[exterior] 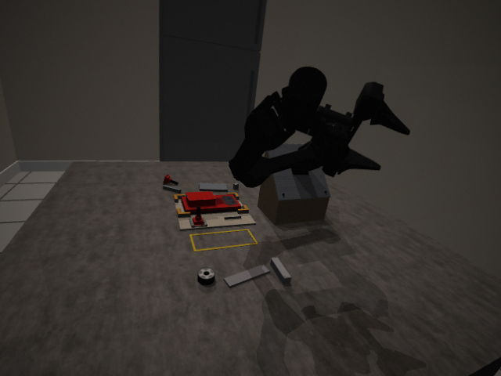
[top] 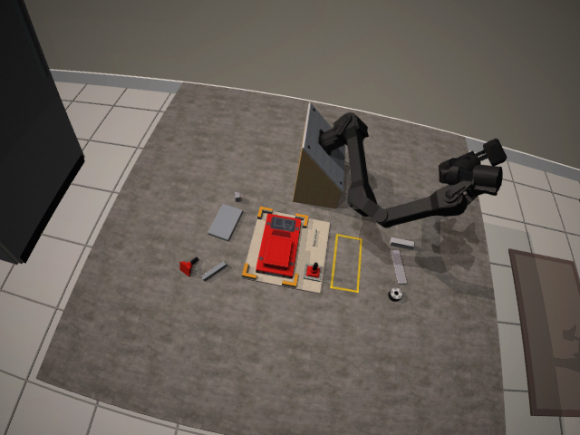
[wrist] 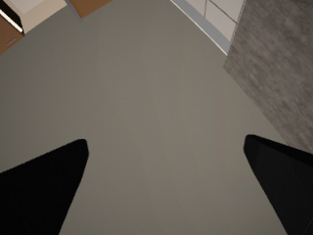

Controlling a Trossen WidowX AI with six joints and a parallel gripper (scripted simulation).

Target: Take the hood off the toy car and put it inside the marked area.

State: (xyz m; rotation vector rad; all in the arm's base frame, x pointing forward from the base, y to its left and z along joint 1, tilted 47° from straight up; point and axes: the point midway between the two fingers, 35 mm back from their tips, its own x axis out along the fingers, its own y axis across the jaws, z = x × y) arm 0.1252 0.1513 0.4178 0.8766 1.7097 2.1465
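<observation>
Right now my gripper tip is 23 cm short of the red hood, 51 cm to the left of it and 31 cm above it. Also, from my gripper tip: small wheel: 29 cm ahead, 15 cm to the right, 35 cm below.
</observation>
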